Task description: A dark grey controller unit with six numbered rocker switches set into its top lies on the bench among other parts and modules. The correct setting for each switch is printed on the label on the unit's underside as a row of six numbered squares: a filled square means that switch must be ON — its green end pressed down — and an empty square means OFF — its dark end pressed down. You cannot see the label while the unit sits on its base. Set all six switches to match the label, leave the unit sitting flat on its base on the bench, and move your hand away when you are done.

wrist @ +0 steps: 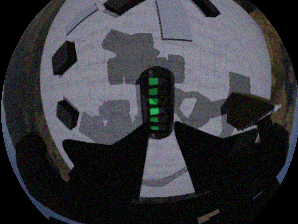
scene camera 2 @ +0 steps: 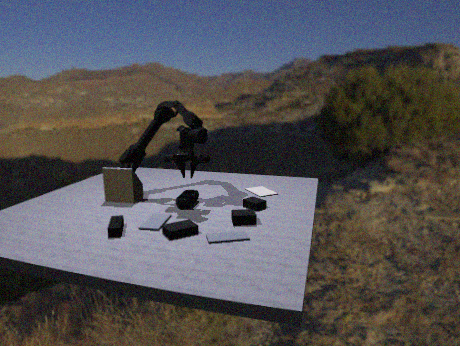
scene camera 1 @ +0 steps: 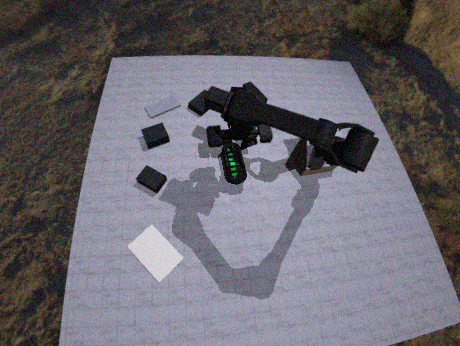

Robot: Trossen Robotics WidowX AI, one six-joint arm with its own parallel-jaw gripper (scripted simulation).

Scene:
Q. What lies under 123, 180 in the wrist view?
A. My gripper.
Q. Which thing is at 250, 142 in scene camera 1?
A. My gripper.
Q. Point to a white plate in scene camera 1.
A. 152, 249

